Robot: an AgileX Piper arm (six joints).
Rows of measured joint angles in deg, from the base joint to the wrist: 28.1 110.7 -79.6 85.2 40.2 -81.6; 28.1 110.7 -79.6 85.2 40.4 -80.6; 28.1 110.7 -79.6 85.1 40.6 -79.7; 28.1 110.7 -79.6 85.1 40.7 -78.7; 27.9 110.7 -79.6 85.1 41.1 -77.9; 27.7 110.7 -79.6 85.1 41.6 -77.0; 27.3 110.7 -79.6 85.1 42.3 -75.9; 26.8 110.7 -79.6 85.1 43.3 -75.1; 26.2 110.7 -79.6 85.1 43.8 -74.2; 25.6 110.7 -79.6 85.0 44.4 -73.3; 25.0 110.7 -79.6 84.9 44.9 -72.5; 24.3 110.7 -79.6 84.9 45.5 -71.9; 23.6 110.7 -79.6 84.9 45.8 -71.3; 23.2 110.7 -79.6 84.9 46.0 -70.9
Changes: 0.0 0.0 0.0 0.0 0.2 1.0; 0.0 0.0 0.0 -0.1 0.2 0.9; 0.0 0.0 0.0 0.0 0.1 1.0; -0.2 0.0 0.0 0.0 0.4 0.8; -0.2 0.0 0.0 0.0 0.5 0.9; -0.4 0.0 0.0 0.0 0.7 1.1; -0.5 0.0 0.0 0.0 1.0 0.8; -0.6 0.0 0.0 0.0 0.5 0.9; -0.6 0.0 0.0 -0.1 0.6 0.9; -0.6 0.0 0.0 -0.1 0.5 0.8; -0.7 0.0 0.0 0.0 0.6 0.6; -0.7 0.0 0.0 0.0 0.3 0.6; -0.4 0.0 0.0 0.0 0.2 0.4
